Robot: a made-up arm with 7 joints.
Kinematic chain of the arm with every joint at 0, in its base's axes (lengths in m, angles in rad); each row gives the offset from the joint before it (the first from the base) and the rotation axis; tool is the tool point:
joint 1: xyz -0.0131 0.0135 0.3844 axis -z
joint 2: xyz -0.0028 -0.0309 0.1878 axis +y
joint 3: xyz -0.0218 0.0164 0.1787 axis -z
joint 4: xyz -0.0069 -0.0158 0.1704 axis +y
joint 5: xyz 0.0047 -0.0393 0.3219 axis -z
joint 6: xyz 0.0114 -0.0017 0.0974 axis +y
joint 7: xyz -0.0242 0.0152 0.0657 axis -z
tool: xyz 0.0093 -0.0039 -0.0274
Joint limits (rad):
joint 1: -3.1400..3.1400
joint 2: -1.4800..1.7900
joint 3: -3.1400..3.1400
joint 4: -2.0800..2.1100
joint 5: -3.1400..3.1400
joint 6: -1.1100..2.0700
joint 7: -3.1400..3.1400
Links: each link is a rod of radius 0.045 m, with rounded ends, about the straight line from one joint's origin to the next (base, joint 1, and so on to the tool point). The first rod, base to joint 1, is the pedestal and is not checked.
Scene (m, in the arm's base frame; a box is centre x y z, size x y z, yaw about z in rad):
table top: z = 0
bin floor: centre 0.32 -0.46 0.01 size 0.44 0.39 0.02 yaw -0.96
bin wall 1: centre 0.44 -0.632 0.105 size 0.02 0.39 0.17 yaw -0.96
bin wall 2: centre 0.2 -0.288 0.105 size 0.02 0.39 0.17 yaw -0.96
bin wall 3: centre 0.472 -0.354 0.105 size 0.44 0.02 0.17 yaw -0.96
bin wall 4: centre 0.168 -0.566 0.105 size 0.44 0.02 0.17 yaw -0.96
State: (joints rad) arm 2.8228 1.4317 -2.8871 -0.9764 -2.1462 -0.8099 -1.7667
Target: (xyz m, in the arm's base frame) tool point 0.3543 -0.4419 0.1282
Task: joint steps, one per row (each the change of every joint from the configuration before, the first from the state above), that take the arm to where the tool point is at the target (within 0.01 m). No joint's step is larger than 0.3 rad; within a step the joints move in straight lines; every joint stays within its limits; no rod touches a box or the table.
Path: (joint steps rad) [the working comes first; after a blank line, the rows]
Joints at the target: 1.0102 1.7900 -3.1400 -0.7841 -2.1909 -0.2324 -1.7570
Straight joint move there: touches bin wall 4.

1: -0.2585 -0.0402 -0.0361 -0.0514 -0.0006 0.0691 0.0008
2: -0.2584 -0.0402 -0.0362 -0.0514 -0.0006 0.0690 0.0008
3: -0.2585 -0.0403 -0.0361 -0.0514 -0.0006 0.0691 0.0008
4: -0.2585 -0.0402 -0.0361 -0.0514 -0.0006 0.0690 0.0008
5: -0.2584 -0.0402 -0.0361 -0.0514 -0.0006 0.0691 0.0009
6: -0.2585 -0.0402 -0.0362 -0.0514 -0.0005 0.0690 0.0008
7: -0.2585 -0.0402 -0.0361 -0.0514 -0.0006 0.0691 0.0008
8: -0.0011 0.2133 0.0000 0.1840 -0.0136 0.0314 0.0013
9: -0.0011 0.2132 0.0000 0.1840 -0.0135 0.0314 0.0014
10: -0.0011 0.2133 0.0000 0.1841 -0.0135 0.0313 0.0013

